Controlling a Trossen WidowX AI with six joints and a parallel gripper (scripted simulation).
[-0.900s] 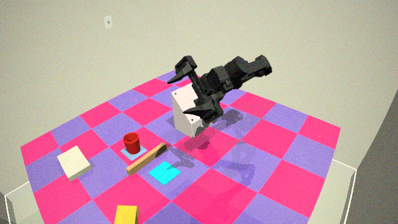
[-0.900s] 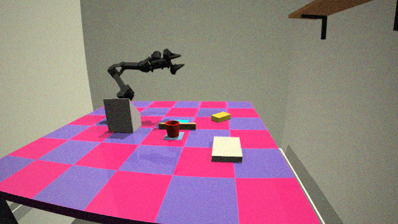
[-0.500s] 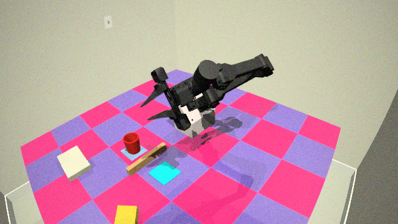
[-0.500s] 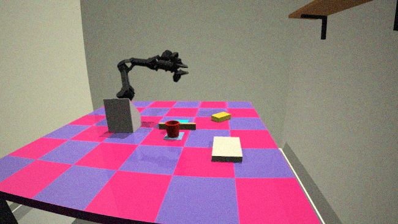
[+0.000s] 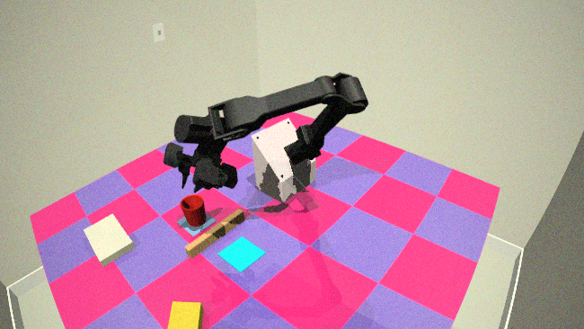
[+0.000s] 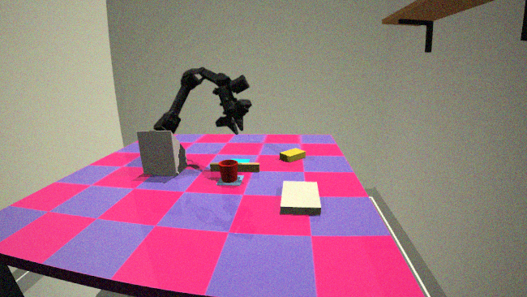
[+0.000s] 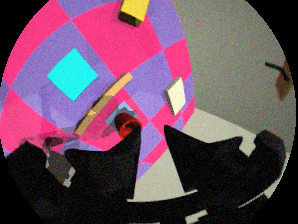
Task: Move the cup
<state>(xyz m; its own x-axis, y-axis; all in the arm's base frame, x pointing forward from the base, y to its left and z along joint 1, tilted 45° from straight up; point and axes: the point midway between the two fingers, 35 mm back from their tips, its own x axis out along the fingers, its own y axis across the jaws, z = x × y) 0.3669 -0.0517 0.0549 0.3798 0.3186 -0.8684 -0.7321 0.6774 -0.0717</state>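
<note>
Right now my gripper tip is 140 mm above the red cup, 80 mm to the left of it and 30 mm past it. Round my gripper tip: light blue pad: 180 mm below, 70 mm to the right, 30 mm behind; wooden bar: 170 mm below, 40 mm behind, 20 mm to the left; cyan pad: 180 mm below, 120 mm to the left, 50 mm behind.
</note>
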